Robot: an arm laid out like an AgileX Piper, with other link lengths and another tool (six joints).
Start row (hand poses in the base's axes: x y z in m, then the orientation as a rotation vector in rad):
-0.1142 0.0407 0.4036 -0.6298 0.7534 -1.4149
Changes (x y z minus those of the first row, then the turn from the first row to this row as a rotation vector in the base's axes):
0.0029 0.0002 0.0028 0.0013 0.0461 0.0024
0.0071 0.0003 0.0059 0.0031 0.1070 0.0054
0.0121 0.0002 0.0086 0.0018 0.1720 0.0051
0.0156 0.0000 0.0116 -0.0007 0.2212 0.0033
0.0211 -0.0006 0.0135 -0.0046 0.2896 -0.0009
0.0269 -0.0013 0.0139 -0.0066 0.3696 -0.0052
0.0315 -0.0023 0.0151 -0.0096 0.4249 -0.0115
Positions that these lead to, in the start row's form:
-0.1113 0.0409 0.4064 -0.6640 0.7896 -1.4016
-0.1071 0.0410 0.4095 -0.7090 0.8375 -1.3832
-0.1021 0.0409 0.4122 -0.7584 0.8877 -1.3670
-0.0986 0.0407 0.4152 -0.7965 0.9252 -1.3561
-0.0931 0.0401 0.4171 -0.8493 0.9778 -1.3415
-0.0873 0.0394 0.4175 -0.9092 1.0405 -1.3209
-0.0827 0.0384 0.4187 -0.9509 1.0842 -1.3094

